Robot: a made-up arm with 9 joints.
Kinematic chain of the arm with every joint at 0, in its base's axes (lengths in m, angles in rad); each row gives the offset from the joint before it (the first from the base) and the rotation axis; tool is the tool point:
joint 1: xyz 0 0 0.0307 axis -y
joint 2: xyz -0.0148 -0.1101 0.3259 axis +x
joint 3: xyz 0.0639 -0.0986 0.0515 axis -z
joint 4: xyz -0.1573 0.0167 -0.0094 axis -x
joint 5: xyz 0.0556 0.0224 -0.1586 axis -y
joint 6: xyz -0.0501 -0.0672 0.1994 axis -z
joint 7: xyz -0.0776 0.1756 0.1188 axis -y
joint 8: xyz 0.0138 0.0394 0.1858 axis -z
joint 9: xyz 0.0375 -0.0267 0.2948 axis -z
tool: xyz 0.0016 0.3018 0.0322
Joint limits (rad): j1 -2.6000..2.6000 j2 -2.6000..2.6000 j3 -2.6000..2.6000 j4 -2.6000..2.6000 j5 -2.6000..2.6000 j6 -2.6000..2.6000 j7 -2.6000..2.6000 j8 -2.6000..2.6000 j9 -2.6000..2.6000
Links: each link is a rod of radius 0.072 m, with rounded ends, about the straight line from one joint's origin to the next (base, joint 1, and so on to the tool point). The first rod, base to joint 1, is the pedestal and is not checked.
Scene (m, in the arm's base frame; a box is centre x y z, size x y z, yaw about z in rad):
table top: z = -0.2
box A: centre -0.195 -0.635 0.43 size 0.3 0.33 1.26 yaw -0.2
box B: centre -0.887 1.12 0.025 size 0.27 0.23 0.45 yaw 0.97
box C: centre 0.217 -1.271 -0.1 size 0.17 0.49 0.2 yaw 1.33
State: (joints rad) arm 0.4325 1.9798 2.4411 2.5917 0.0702 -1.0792 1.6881 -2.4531 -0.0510
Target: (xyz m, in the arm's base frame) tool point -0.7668 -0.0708 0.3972
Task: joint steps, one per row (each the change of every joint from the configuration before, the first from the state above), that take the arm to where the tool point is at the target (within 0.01 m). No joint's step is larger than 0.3 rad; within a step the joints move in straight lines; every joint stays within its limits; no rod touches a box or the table.
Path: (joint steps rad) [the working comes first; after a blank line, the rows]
Joints at the target: 0.9900 1.2103 2.0838 1.8337 0.1907 -0.5026 2.3125 -2.0825 0.3631
Straight joint move there: touches box A.

1: -0.0591 -0.2984 -0.2775 -0.0079 0.0511 0.1452 -0.2053 0.1748 0.0318
2: -0.0590 -0.2984 -0.2776 -0.0079 0.0510 0.1453 -0.2053 0.1748 0.0319
3: -0.0591 -0.2984 -0.2775 -0.0079 0.0511 0.1452 -0.2054 0.1748 0.0318
4: -0.0591 -0.2983 -0.2775 -0.0079 0.0510 0.1453 -0.2053 0.1748 0.0319
5: -0.0591 -0.2984 -0.2776 -0.0079 0.0511 0.1452 -0.2053 0.1748 0.0318
6: -0.0590 -0.2984 -0.2775 -0.0079 0.0511 0.1452 -0.2053 0.1748 0.0318
7: 0.1303 0.1458 0.1868 -0.1015 -0.0266 -0.0421 0.2652 -0.0969 0.0319
8: 0.1302 0.1458 0.1869 -0.1015 -0.0265 -0.0421 0.2652 -0.0968 0.0319
9: 0.1303 0.1459 0.1868 -0.1015 -0.0266 -0.0421 0.2652 -0.0969 0.0318
10: 0.1303 0.1458 0.1869 -0.1016 -0.0265 -0.0421 0.2652 -0.0969 0.0319
11: 0.1303 0.1458 0.1868 -0.1015 -0.0266 -0.0421 0.2651 -0.0969 0.0319
12: 0.1303 0.1458 0.1868 -0.1015 -0.0265 -0.0421 0.2652 -0.0969 0.0318
13: 0.1302 0.1459 0.1869 -0.1015 -0.0266 -0.0422 0.2652 -0.0969 0.0319

